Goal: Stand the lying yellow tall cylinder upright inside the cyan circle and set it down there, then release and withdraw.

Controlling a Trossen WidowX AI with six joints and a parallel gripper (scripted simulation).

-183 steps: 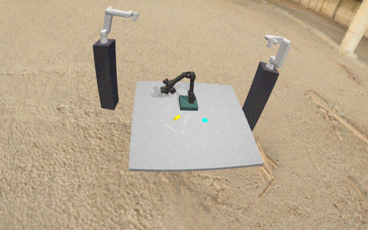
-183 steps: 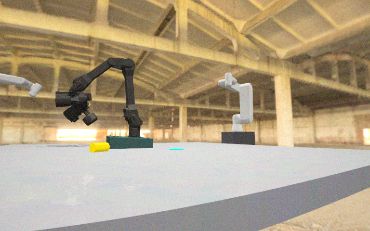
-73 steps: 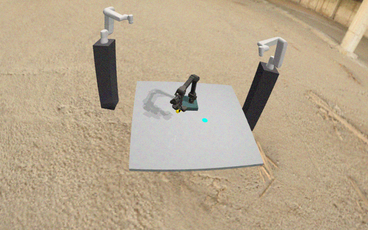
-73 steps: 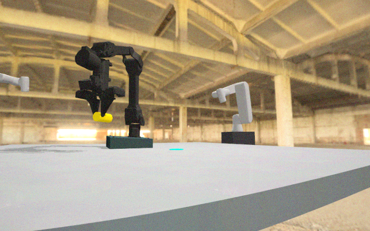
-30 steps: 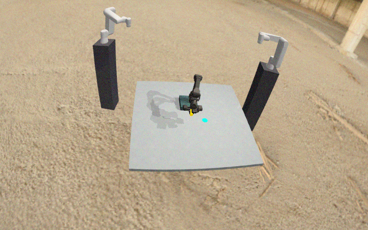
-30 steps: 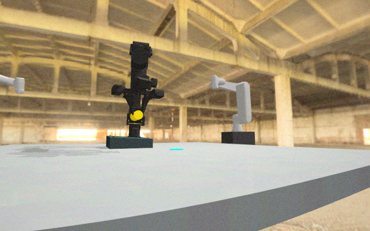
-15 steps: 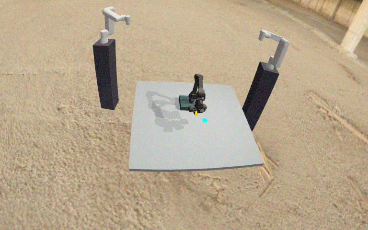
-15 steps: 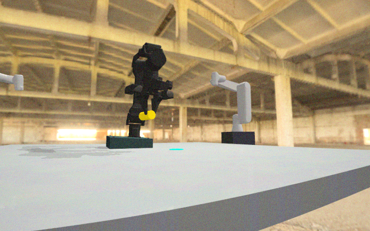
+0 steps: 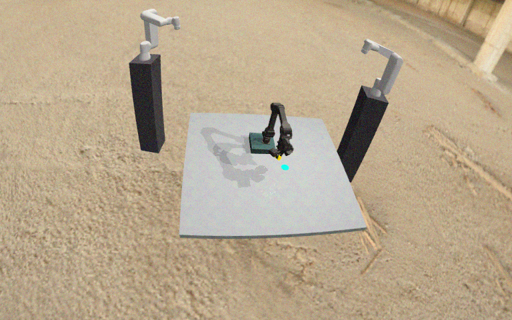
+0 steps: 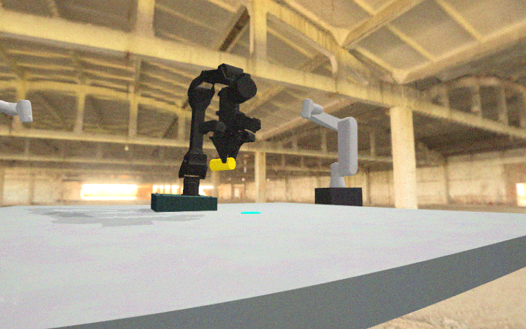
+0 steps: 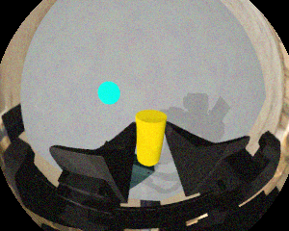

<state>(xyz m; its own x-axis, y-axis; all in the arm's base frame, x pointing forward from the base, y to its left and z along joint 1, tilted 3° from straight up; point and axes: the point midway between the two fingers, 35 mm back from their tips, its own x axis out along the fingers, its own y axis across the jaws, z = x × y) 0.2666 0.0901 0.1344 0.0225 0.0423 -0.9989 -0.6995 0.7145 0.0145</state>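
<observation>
The yellow tall cylinder is 1 cm behind my gripper tip and 1 cm to the right of it. Also, from my gripper tip: cyan circle 5 cm behind, 8 cm to the left, 14 cm below.
</observation>
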